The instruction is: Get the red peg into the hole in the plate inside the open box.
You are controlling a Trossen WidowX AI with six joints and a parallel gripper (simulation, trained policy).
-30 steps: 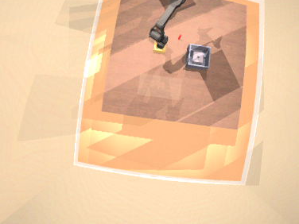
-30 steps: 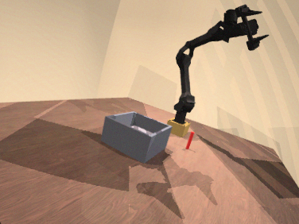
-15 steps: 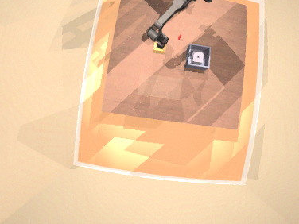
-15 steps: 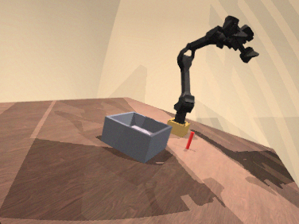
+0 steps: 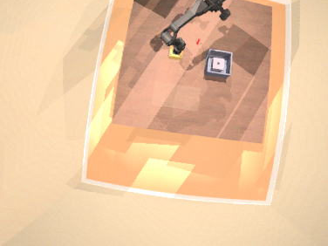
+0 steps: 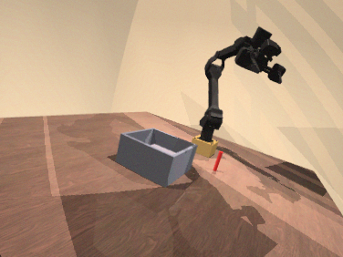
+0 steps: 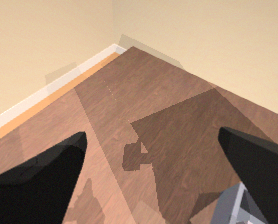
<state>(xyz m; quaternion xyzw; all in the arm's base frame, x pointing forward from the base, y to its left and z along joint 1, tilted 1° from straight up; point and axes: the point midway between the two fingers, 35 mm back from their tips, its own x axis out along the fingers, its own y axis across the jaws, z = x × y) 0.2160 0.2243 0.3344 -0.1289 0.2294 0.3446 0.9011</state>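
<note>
My gripper tip is now 90 mm past the red peg, 110 mm to the left of it and 340 mm above it. From my gripper tip the other things lie so: grey box (110 mm ahead, 260 mm to the right, 350 mm below); pale plate (110 mm ahead, 260 mm to the right, 340 mm below).
</note>
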